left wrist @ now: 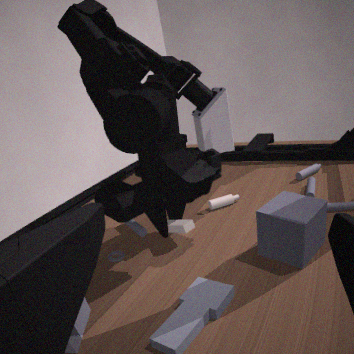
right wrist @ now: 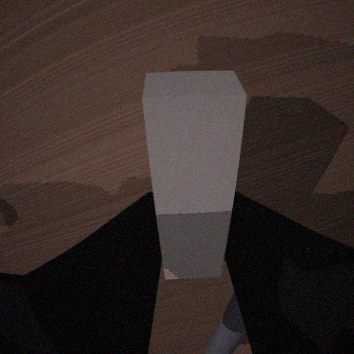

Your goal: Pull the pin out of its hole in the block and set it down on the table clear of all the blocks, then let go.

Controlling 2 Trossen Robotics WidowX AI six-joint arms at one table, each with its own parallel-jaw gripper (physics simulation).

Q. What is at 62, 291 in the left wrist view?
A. The left gripper.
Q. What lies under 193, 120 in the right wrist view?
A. A square-sided pin.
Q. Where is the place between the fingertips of the right gripper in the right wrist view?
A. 189, 203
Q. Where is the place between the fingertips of the right gripper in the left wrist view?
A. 169, 233
